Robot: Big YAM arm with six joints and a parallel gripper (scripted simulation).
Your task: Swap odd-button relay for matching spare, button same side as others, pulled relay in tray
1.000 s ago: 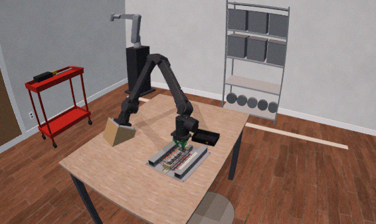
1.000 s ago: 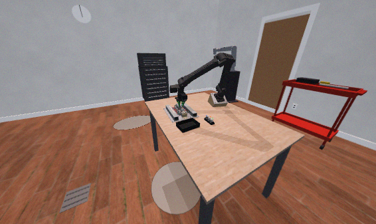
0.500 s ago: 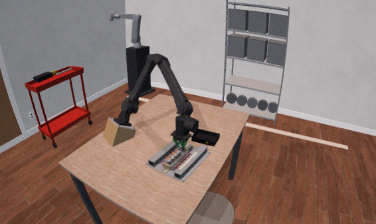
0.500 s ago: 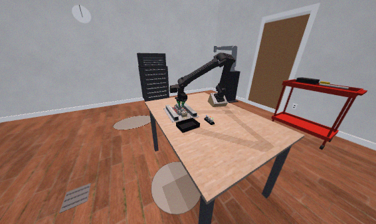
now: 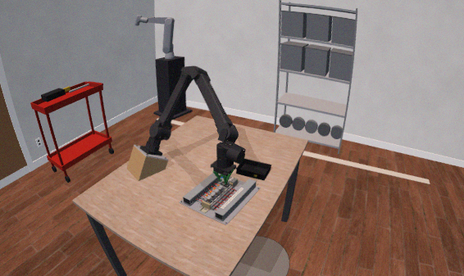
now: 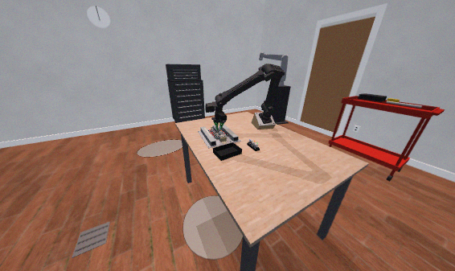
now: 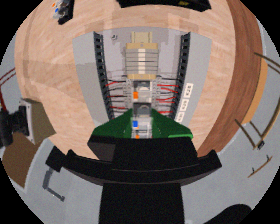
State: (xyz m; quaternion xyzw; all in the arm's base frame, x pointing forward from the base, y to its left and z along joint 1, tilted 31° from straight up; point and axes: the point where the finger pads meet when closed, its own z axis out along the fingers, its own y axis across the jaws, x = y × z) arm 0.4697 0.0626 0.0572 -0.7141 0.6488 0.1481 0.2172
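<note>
The black tray is 25 cm to the left of my hand, 6 cm below it and 1 cm ahead of it. Round my hand: small black stand (23 cm to the left, 20 cm behind, 7 cm below).
</note>
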